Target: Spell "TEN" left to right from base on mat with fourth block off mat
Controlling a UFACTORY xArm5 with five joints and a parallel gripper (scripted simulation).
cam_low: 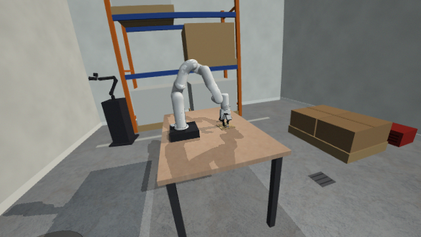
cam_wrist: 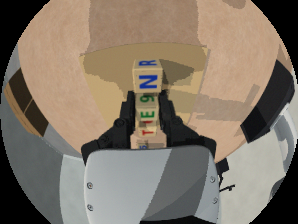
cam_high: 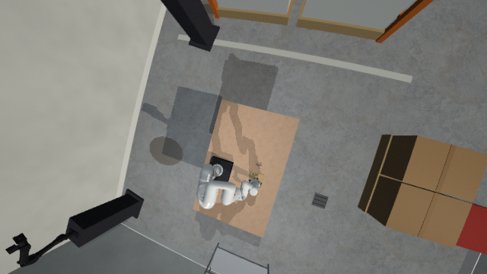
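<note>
My gripper is now 20 mm above the tan mat.
</note>
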